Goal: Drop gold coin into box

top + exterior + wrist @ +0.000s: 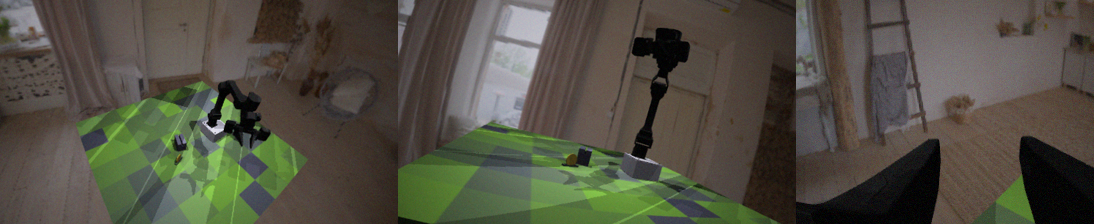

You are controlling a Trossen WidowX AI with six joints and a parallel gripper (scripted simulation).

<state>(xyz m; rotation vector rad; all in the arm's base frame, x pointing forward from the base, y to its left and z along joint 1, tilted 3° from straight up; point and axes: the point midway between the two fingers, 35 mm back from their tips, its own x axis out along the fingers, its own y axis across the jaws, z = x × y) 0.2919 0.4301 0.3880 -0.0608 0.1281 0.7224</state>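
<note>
Now: gripper tip 46 cm above the gold coin, 36 cm to the left of it and 6 cm short of it.
</note>
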